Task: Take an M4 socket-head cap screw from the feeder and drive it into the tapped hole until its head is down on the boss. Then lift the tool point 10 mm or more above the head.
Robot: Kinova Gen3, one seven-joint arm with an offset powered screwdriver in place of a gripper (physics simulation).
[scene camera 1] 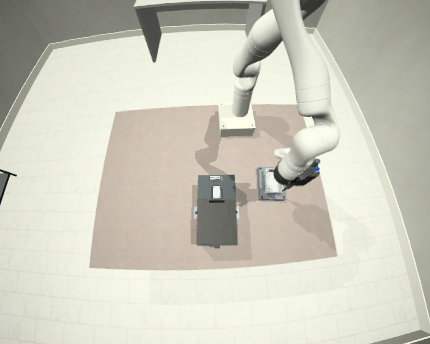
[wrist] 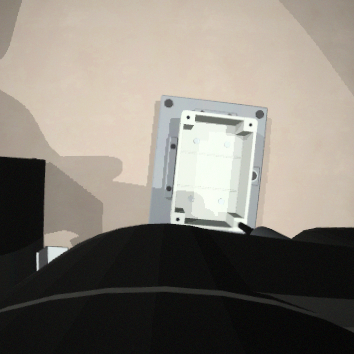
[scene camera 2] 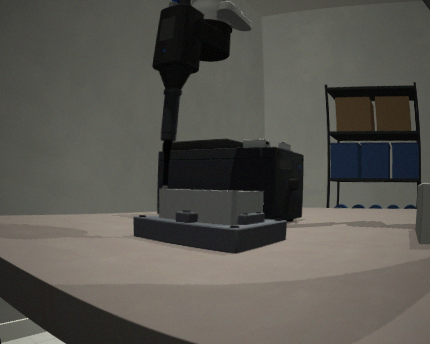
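The black screwdriver [scene camera 1: 304, 176] [scene camera 2: 165, 185] [wrist: 242, 227] stands near upright, its thin bit reaching down to a corner of the pale open box. In the wrist view the tip is at the box's lower right corner boss. Whether a screw is on the bit or in that hole is hidden or too small to tell. The box [scene camera 1: 273, 188] [scene camera 2: 210, 205] [wrist: 178, 170] sits on a grey fixture plate [scene camera 2: 200, 237] [wrist: 160, 165]. Its other corner bosses [wrist: 188, 117] [wrist: 250, 125] [wrist: 178, 219] show small dark holes. The dark feeder [scene camera 1: 217, 225] [scene camera 2: 260, 175] [wrist: 20, 205] stands beside the fixture.
The white arm [scene camera 1: 312, 90] reaches over the fixture from its base block [scene camera 1: 237, 126]. Clamps [scene camera 2: 186, 216] [wrist: 171, 167] stand against the box on the plate. A shelf unit [scene camera 2: 327, 145] with brown and blue boxes stands far back. A grey table [scene camera 1: 150, 30] stands behind the arm.
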